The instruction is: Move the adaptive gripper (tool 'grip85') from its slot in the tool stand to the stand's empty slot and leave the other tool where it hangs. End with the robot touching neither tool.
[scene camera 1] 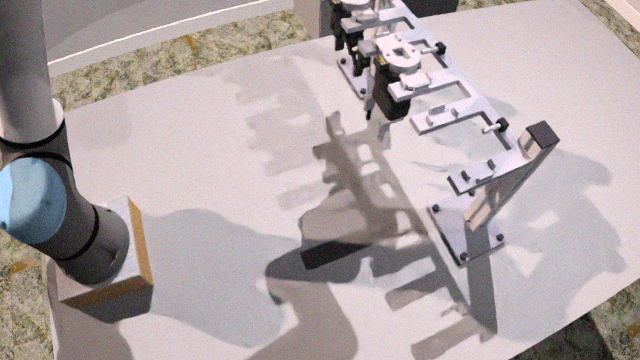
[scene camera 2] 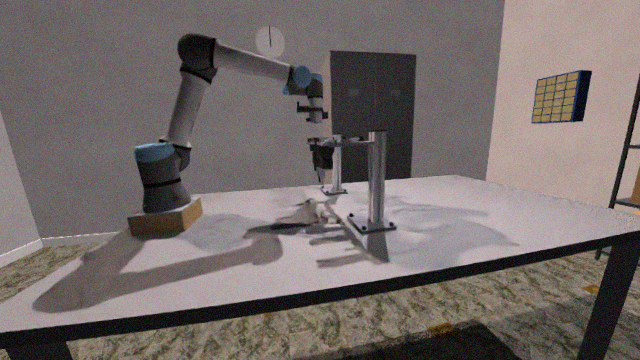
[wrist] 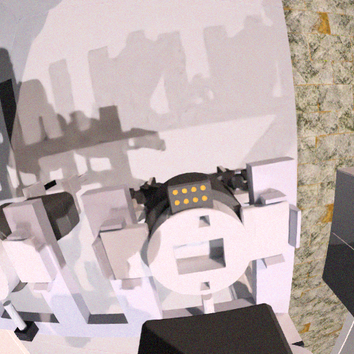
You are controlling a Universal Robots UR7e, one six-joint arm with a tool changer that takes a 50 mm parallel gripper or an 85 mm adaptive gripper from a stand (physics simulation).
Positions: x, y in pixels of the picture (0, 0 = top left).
A parallel gripper [scene camera 1: 398, 60] is 0.66 m from the lens. A tool stand [scene camera 1: 465, 220]: 0.86 m from the lens. The marked spots on the tool stand and the parallel gripper are 0.37 m apart.
